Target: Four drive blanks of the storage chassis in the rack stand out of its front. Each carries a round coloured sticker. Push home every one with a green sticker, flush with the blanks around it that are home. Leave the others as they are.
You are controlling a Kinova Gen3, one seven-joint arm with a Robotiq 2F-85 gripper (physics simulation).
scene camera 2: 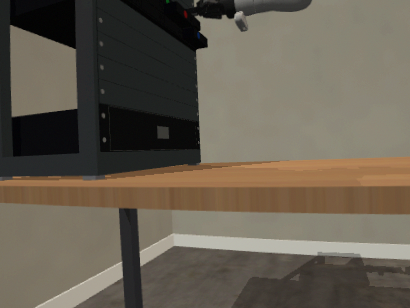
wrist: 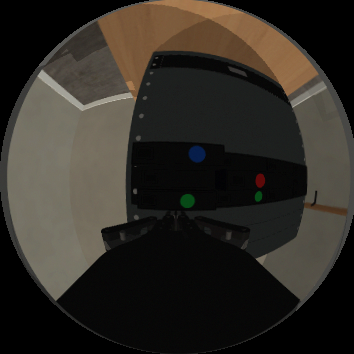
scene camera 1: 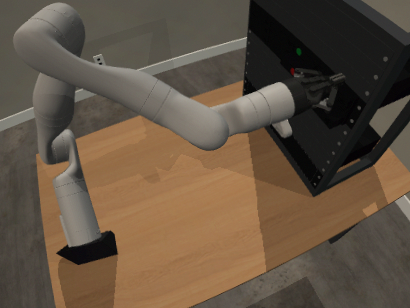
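The black storage chassis (wrist: 165, 178) sits in the rack. Its near green-stickered blank (wrist: 204, 201) is beside the closed fingertips in the wrist view; contact cannot be told. The other green-stickered blank has its sticker (scene camera 1: 298, 51) (scene camera 2: 167, 1) (wrist: 258, 196) farther along the same row. The red sticker (scene camera 1: 292, 71) (scene camera 2: 185, 14) (wrist: 260, 180) is on a blank in the middle row. The blue sticker (scene camera 2: 198, 36) (wrist: 197, 154) is on a blank that stands out in the lowest row. My gripper (scene camera 1: 343, 78) (scene camera 2: 193, 11) (wrist: 175, 213) is shut and empty at the chassis front.
The rack (scene camera 1: 322, 188) (scene camera 2: 87, 100) stands on the wooden table (scene camera 1: 180, 220) (scene camera 2: 300, 197) (wrist: 120, 35). Plain dark panels (scene camera 2: 145, 75) (wrist: 215, 110) lie below the chassis. The arm reaches across above the table. A wall stands behind.
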